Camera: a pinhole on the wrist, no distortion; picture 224 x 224 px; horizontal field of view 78.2 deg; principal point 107.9 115.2 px. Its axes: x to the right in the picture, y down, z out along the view. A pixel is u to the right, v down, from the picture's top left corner.
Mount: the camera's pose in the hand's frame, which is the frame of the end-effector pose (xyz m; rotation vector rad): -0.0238 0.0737 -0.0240 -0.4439 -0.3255 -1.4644
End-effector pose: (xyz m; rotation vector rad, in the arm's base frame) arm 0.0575 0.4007 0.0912 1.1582 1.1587 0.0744
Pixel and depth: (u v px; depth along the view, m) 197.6 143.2 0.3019
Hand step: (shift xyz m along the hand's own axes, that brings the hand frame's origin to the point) 0.0710 0.0484 0.3280
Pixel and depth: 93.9 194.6 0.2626
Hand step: 0.1391 0.2299 0.1801
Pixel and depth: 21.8 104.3 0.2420
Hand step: -0.0424 0.3209 0.1186
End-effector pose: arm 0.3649 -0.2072 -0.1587 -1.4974 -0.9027 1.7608
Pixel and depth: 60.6 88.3 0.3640
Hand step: -0.0849 0.3535 0.2427
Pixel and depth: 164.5 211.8 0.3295
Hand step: 0.2360 0.1236 0.3080
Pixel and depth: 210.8 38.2 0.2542
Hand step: -0.1345 0.0215 0.3013
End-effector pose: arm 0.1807 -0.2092 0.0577 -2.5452 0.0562 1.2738
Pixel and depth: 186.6 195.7 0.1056
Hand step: 0.0487 0.0742 0.0915
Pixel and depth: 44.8 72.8 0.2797
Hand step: -0.1048 0.3153 0.1686
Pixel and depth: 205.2 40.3 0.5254
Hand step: -0.2465 -0.0151 0.6376
